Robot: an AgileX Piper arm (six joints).
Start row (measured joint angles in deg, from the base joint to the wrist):
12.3, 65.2, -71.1, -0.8, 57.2, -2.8
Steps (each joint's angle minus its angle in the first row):
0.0, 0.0, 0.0, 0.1, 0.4, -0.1
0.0, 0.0, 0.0, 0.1, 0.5, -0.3
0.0, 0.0, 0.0, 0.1, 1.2, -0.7
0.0, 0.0, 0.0, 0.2, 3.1, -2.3
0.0, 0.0, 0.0, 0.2, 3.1, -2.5
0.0, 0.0, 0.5, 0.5, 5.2, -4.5
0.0, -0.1, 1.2, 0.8, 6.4, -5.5
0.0, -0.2, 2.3, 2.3, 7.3, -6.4
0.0, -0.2, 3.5, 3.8, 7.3, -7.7
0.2, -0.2, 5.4, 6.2, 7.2, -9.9
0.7, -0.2, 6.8, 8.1, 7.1, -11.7
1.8, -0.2, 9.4, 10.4, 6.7, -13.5
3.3, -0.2, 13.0, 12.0, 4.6, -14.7
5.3, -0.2, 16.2, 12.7, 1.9, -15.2
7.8, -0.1, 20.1, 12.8, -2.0, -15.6
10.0, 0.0, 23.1, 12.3, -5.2, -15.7
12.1, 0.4, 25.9, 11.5, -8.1, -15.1
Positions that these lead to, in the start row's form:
12.3, 65.2, -71.1, -0.7, 57.6, -2.9
12.3, 65.2, -71.1, -0.7, 57.7, -3.1
12.3, 65.2, -71.1, -0.7, 58.4, -3.5
12.3, 65.2, -71.1, -0.6, 60.3, -5.1
12.3, 65.2, -71.1, -0.6, 60.3, -5.3
12.3, 65.2, -70.6, -0.3, 62.4, -7.3
12.3, 65.1, -69.9, 0.0, 63.6, -8.3
12.3, 65.0, -68.8, 1.5, 64.5, -9.2
12.3, 65.0, -67.6, 3.0, 64.5, -10.5
12.5, 65.0, -65.7, 5.4, 64.4, -12.7
13.0, 65.0, -64.3, 7.3, 64.3, -14.5
14.1, 65.0, -61.7, 9.6, 63.9, -16.3
15.6, 65.0, -58.1, 11.2, 61.8, -17.5
17.6, 65.0, -54.9, 11.9, 59.1, -18.0
20.1, 65.1, -51.0, 12.0, 55.2, -18.4
22.3, 65.2, -48.0, 11.5, 52.0, -18.5
24.4, 65.6, -45.2, 10.7, 49.1, -17.9

